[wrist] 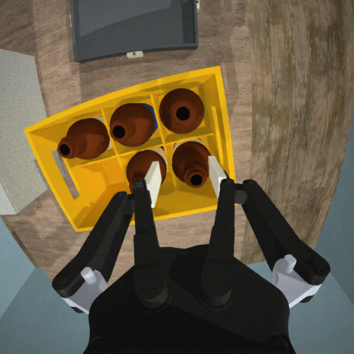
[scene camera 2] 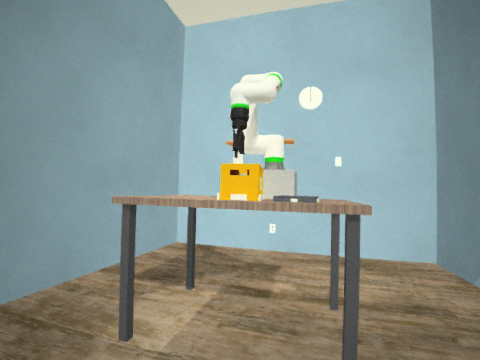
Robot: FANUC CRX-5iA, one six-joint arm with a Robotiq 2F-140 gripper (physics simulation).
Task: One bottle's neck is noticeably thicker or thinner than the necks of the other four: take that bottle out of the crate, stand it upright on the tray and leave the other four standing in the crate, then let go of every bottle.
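Where they show: arm's base, origin of its link: (scene camera 2: 273, 171).
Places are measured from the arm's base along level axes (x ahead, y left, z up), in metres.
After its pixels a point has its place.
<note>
The yellow crate (scene camera 2: 240, 185) {x 0.542, y 0.011, z -0.110 m} (wrist: 100, 180) stands on the table. In the wrist view its far row holds three upright brown bottles: a left one (wrist: 92, 140), a middle one (wrist: 137, 125) and a right one (wrist: 192, 102). Its near row holds a middle bottle (wrist: 145, 162) and a right bottle (wrist: 187, 157); the near left compartment is empty. The near middle bottle's neck is hidden behind a finger. I cannot tell which neck differs. My gripper (scene camera 2: 238, 153) (wrist: 183, 167) is open above the crate, its fingertips over the near right bottle's sides, holding nothing. The dark grey tray (scene camera 2: 307, 199) {x 0.491, y 0.317, z -0.167 m} (wrist: 100, 57) holds no bottle.
The grey base block (scene camera 2: 285, 185) {x 0.137, y 0.120, z -0.097 m} (wrist: 17, 125) stands beside the crate, on the left in the wrist view. The crate's yellow walls and dividers surround the bottles. The wooden table (scene camera 2: 165, 201) {x 0.703, y -0.306, z -0.196 m} (wrist: 55, 85) has its edge near the crate.
</note>
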